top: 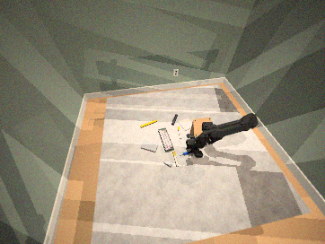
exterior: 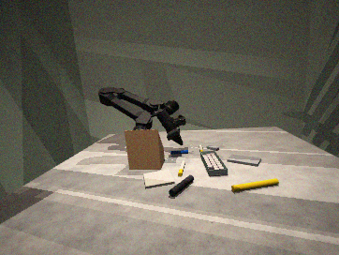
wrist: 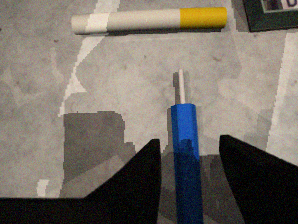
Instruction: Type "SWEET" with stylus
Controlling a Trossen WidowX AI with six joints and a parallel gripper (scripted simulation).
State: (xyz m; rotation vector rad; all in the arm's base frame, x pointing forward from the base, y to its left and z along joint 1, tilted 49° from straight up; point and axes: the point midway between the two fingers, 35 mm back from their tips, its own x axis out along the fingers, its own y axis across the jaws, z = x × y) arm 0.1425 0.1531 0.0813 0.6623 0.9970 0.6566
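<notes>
My gripper tip is 10 mm short of the blue stylus and 40 mm above it. Round my gripper tip: pale flat card: 50 mm behind, 290 mm to the right, 50 mm below; then grey flat slab: 290 mm ahead, 90 mm to the right, 50 mm below; then black cylinder: 60 mm ahead, 340 mm to the right, 40 mm below.
</notes>
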